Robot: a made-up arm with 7 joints.
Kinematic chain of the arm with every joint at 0, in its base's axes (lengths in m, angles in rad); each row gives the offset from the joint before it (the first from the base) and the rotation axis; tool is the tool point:
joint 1: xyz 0 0 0.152 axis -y
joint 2: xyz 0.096 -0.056 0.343 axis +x
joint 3: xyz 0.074 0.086 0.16 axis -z
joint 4: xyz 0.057 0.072 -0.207 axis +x
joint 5: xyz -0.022 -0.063 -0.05 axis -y
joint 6: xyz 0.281 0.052 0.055 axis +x
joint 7: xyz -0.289 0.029 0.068 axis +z
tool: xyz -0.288 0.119 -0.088
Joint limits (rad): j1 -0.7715..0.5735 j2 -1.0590..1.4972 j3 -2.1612..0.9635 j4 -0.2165..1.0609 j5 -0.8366..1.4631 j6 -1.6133..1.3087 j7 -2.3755..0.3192
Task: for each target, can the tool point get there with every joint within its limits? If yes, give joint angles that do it. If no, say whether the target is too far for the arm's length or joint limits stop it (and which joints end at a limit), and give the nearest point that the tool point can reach.
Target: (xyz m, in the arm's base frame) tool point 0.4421 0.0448 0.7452
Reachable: yes | joints -0.3672 0.5891 0.2566 0.8234 0.6646 0.3726 -1.3682
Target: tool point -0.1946 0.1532 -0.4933
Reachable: no: joint limits stop it (at a limit: joint 1, joint 4, joint 5) | nearest point 0.0518 0.0587 -0.1396 | short by 0.441 m
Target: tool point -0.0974 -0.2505 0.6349
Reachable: yes | joints 0.3087 1.0955 -0.8269 0.8596 1.2151 0.7343 -1.8405
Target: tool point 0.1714 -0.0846 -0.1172
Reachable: yes | joints -0.5946 -0.8456 0.4557 0.1102 1.0419 -0.6247 -0.3461
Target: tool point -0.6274 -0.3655 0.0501
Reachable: no: joint limits stop it (at a limit: joint 1, joint 2, joint 4, joint 5, joint 6) | nearest point -0.3385 -0.2132 0.2381 | short by 0.377 m
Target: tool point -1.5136 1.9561 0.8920
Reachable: no: too far | nearest point -0.3305 0.3754 0.6276 | short by 1.992 m
